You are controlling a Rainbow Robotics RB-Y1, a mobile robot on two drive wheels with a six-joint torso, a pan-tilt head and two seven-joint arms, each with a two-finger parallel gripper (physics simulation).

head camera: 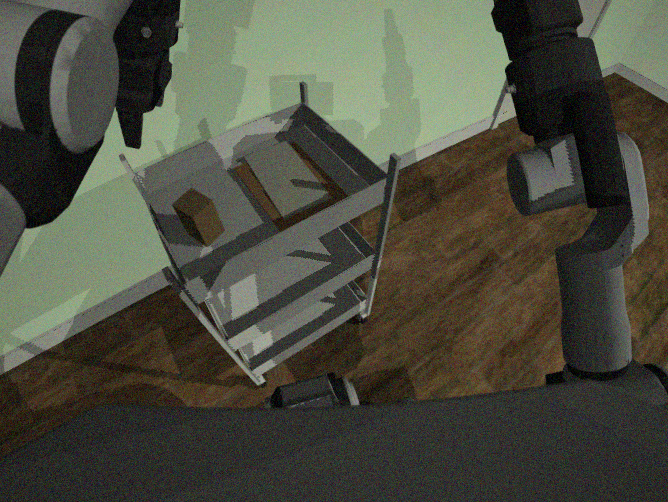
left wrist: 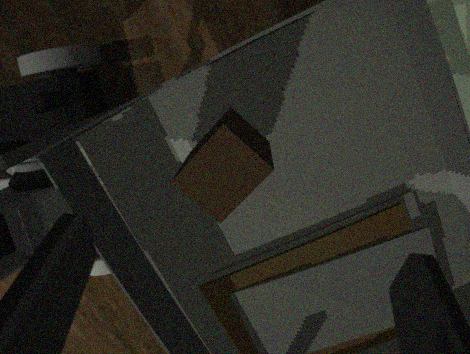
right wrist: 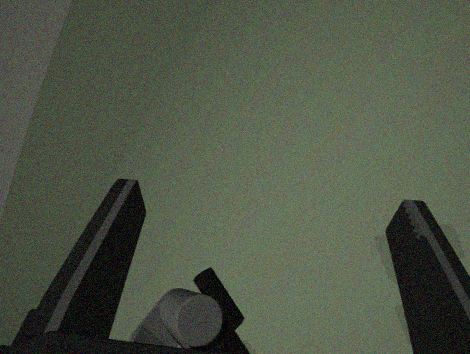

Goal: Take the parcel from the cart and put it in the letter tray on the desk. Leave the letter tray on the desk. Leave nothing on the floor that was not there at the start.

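Frame: origin at the robot's base, x ahead, y left, z up, level; centimetres.
Where they show: left gripper, fingertip midpoint: point(head camera: 145, 124) point(left wrist: 246, 255); right gripper, fingertip midpoint: point(right wrist: 267, 206).
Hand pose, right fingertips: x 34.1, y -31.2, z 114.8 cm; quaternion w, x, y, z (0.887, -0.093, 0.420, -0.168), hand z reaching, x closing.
Note:
Each offset is from my right fingertips to the top centre of the thing.
The parcel, a small brown box @(dx +9.9, dy +43.0, dz -39.5 cm) point(head camera: 197, 215) point(left wrist: 222, 172), rests on the top shelf of the grey cart point(head camera: 334, 212) point(left wrist: 116, 240), near the shelf's left end in the head view. My left gripper point(head camera: 131, 134) point(left wrist: 246, 255) is open and empty above the cart. In its wrist view the parcel shows beyond the fingertips, apart from both fingers. My right gripper point(right wrist: 267, 206) is open and empty in front of a pale green wall; its fingers do not show in the head view. The desk and the letter tray on it do not show.
A brown-sided rectangular frame or open tray @(dx +17.8, dy +24.1, dz -47.5 cm) point(head camera: 256, 188) point(left wrist: 320, 252) stands beside the parcel on the cart. Upright posts point(head camera: 384, 232) rise at the cart's corners. The wall point(head camera: 324, 43) runs behind the cart. Part of my base point(head camera: 305, 392) point(left wrist: 50, 95) is close to the cart.

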